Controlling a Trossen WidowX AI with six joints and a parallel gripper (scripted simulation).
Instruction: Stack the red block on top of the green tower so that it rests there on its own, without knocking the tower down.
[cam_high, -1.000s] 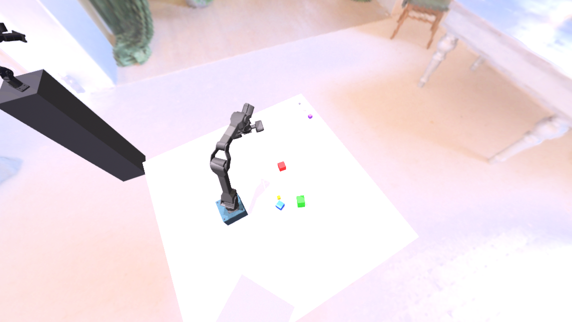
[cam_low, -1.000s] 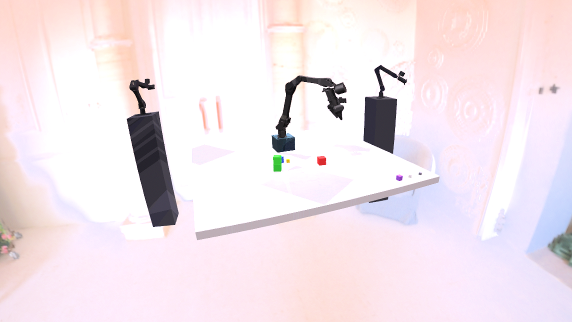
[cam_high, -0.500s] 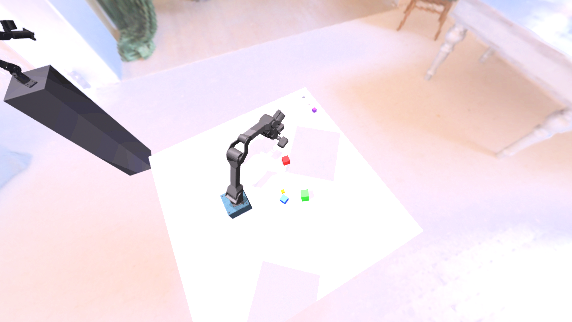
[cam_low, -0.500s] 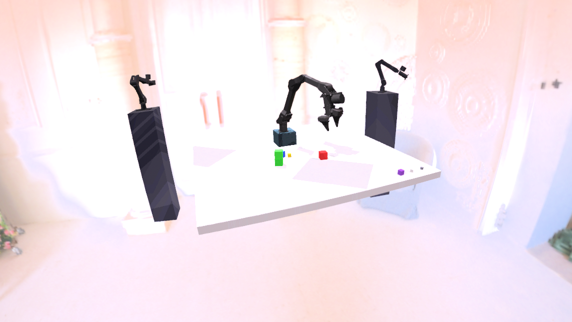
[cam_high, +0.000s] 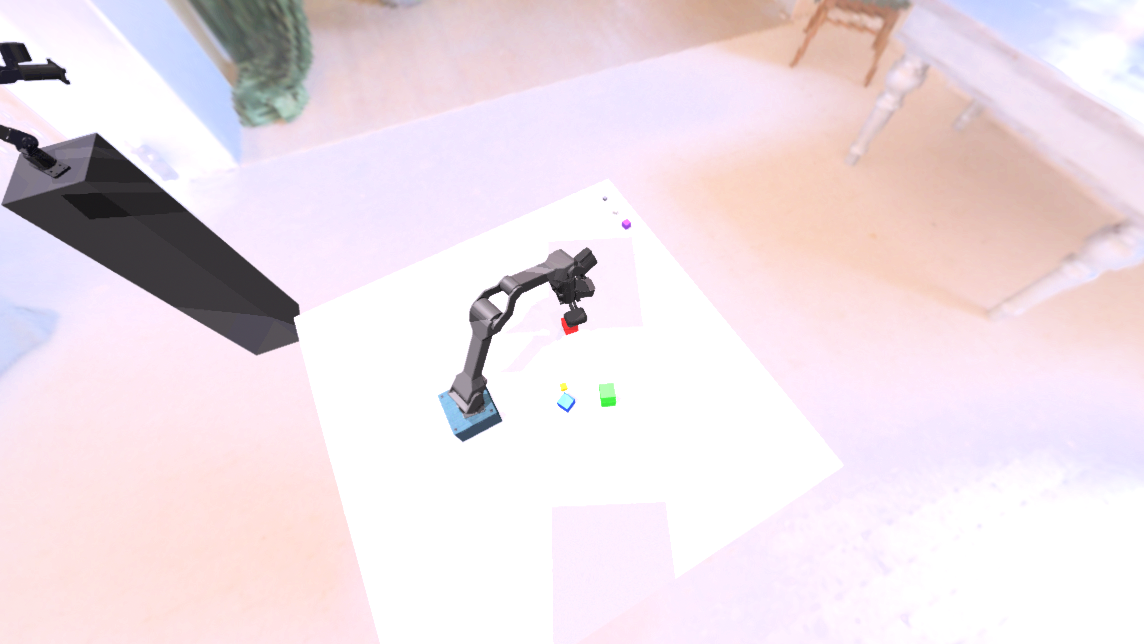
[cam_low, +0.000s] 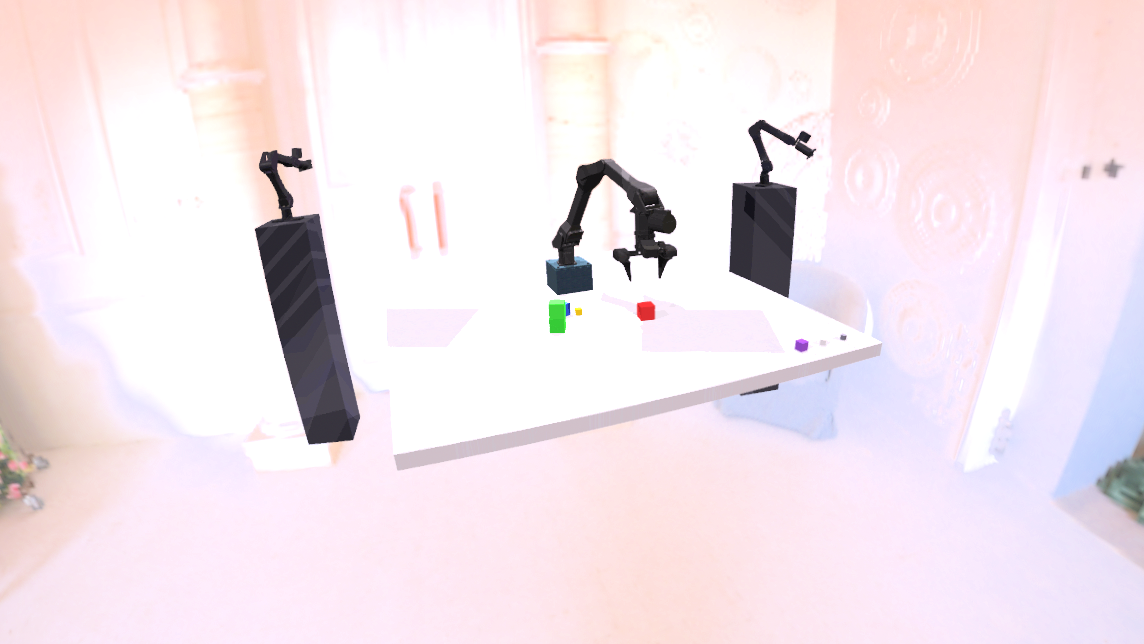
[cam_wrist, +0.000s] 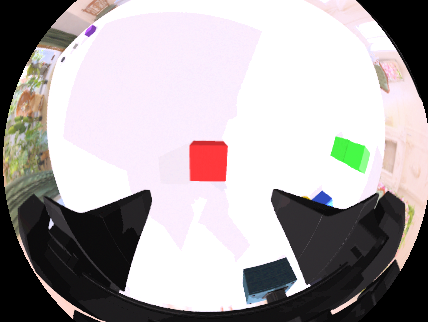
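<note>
My gripper tip is now 100 mm above the red block. From my gripper tip the other things lie so: yellow block 190 mm to the right, 110 mm below, 90 mm behind; then blue block 240 mm to the right, 100 mm below, 100 mm behind; then purple cube 360 mm ahead, 330 mm to the left, 110 mm below.
</note>
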